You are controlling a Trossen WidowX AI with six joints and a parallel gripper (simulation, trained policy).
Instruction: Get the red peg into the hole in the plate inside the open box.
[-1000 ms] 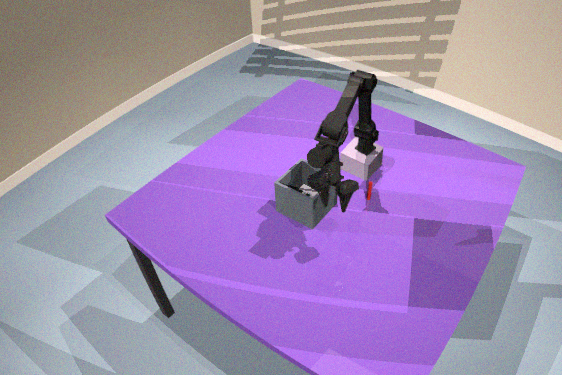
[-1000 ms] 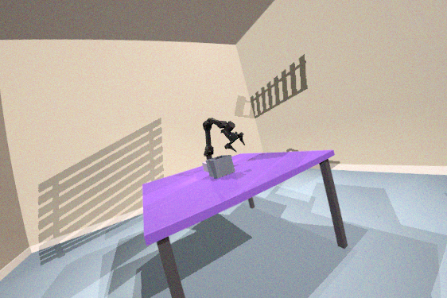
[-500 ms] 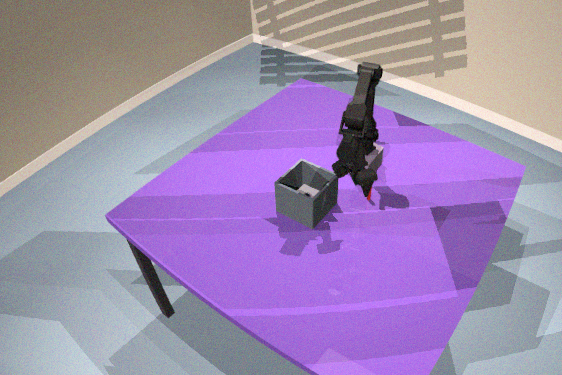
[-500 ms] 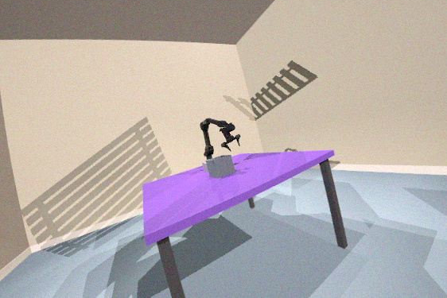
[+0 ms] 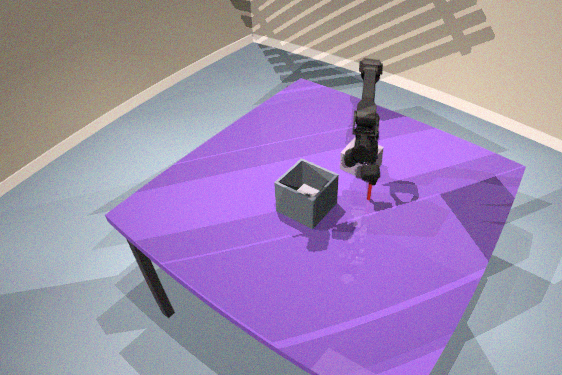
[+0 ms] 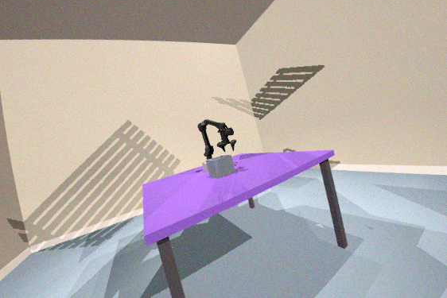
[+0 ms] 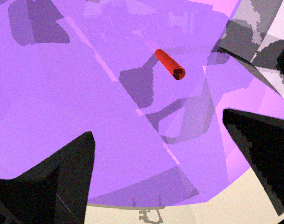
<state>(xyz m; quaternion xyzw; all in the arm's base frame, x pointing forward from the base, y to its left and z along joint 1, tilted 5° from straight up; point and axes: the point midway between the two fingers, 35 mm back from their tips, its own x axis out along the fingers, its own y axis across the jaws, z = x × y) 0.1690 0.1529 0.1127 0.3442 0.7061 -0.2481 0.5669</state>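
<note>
Now: the red peg 110 mm below my gripper tip, 30 mm to the right of it and 30 mm behind it. Round my gripper tip: plate 160 mm to the right, 160 mm ahead, 100 mm below.
</note>
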